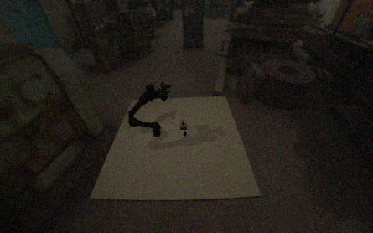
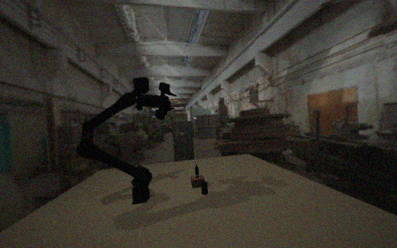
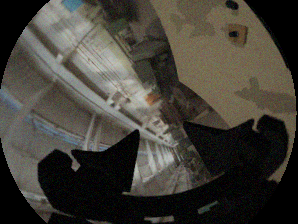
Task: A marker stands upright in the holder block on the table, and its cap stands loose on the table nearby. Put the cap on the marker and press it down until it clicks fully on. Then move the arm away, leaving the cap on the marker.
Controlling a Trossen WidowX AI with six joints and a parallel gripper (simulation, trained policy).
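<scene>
Now: the dark cap 430 mm below my gripper tip, 160 mm to the right of it and 110 mm ahead of it. Also, from my gripper tip: small tan holder block (440 mm below, 90 mm ahead, 50 mm to the right); then dark marker (380 mm below, 90 mm ahead, 50 mm to the right).
</scene>
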